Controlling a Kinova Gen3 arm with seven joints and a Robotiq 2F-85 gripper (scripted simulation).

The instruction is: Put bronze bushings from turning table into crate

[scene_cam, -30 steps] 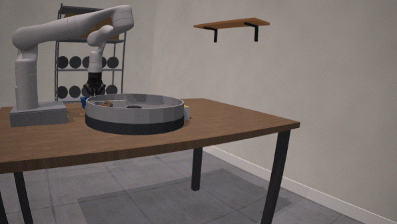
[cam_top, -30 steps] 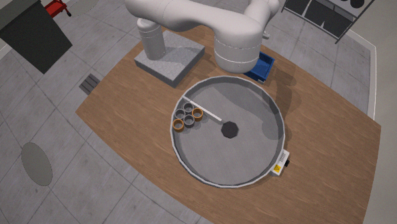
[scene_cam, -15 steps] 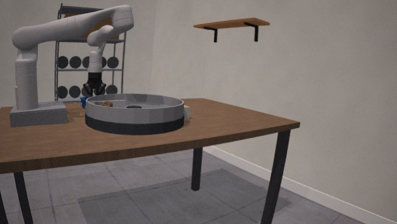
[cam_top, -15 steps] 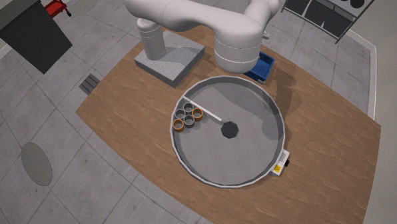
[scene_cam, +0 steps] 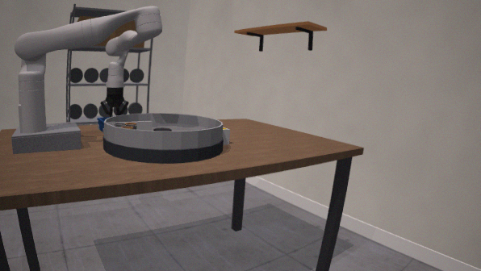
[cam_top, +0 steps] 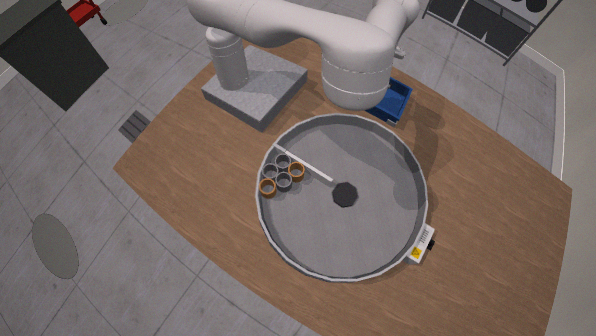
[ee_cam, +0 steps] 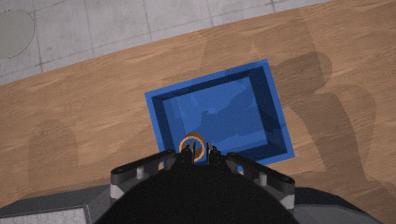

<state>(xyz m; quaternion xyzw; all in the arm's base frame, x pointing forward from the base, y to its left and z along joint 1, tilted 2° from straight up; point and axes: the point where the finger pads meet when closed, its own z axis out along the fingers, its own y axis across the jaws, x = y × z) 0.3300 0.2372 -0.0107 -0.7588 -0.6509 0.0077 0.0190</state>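
My hand is 30 mm short of the blue crate, 40 mm to the right of it and 30 mm above it. The rest, counted from my hand: grey turning table 140 mm ahead, 320 mm to the right.
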